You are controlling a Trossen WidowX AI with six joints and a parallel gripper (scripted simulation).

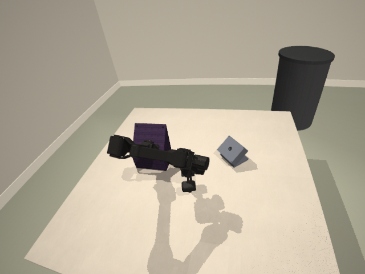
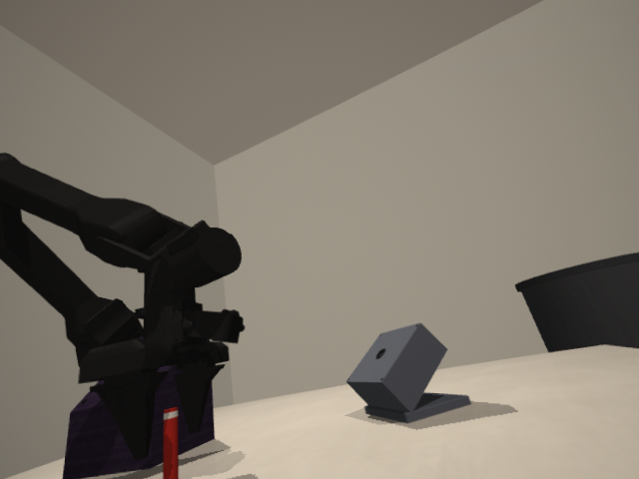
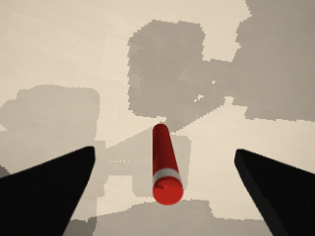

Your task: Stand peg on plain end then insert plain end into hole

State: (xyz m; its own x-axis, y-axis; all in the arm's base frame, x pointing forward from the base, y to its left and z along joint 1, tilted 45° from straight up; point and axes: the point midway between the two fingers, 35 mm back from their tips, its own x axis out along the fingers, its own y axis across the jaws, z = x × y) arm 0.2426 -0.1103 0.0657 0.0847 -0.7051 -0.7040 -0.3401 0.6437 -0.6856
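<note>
Now: the grey sloped panel 18 cm ahead of my gripper tip, 27 cm to the left of it and 2 cm above it. The rest, counted from my gripper tip: red peg: 1 cm above.
</note>
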